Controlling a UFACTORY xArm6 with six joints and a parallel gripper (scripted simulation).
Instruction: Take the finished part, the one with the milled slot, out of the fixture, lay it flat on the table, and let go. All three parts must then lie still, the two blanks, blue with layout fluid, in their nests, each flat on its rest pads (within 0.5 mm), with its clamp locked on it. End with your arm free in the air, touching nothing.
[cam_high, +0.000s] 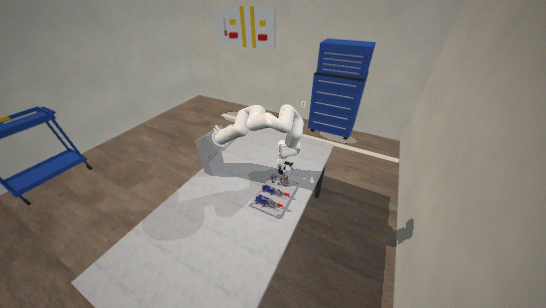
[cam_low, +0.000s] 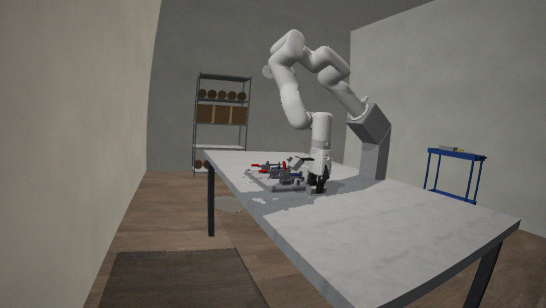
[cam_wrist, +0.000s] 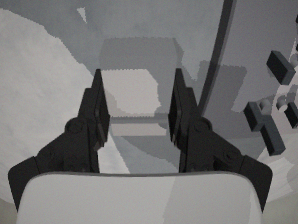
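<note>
My gripper is now 10 mm past the finished grey part and 10 mm above it. Also, from my hand: grey fixture plate (220 mm to the right, 80 mm ahead, 20 mm below).
</note>
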